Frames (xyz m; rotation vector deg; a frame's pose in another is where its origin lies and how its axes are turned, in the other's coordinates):
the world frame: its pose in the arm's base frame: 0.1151 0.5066 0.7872 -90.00 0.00 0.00
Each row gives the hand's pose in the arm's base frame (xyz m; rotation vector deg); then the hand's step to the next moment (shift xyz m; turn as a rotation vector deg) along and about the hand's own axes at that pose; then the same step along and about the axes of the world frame.
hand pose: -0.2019 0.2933 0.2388 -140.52 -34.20 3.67
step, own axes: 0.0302 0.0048 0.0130 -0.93 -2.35 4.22
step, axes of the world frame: 0.0267 0.0106 0.0168 -2.55 2.18 3.60
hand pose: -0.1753 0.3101 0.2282 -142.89 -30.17 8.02
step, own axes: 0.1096 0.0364 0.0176 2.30 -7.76 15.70
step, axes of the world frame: 0.1090 0.0332 0.0255 -3.86 8.56 14.96
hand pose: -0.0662 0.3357 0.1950 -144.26 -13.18 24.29
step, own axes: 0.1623 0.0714 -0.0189 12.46 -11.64 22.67
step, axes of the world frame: 0.1634 0.0659 -0.0274 2.94 14.39 24.27
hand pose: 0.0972 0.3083 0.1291 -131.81 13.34 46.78
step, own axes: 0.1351 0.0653 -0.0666 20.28 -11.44 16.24
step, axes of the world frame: 0.1151 0.0799 -0.0855 12.20 15.60 20.34
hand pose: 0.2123 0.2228 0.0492 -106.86 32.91 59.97
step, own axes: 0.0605 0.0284 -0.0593 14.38 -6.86 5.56
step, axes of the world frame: 0.0372 0.0503 -0.0638 10.30 10.22 8.62
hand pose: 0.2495 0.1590 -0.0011 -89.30 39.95 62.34
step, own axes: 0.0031 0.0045 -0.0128 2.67 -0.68 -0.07
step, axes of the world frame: 0.0010 0.0044 -0.0132 1.71 2.12 0.39
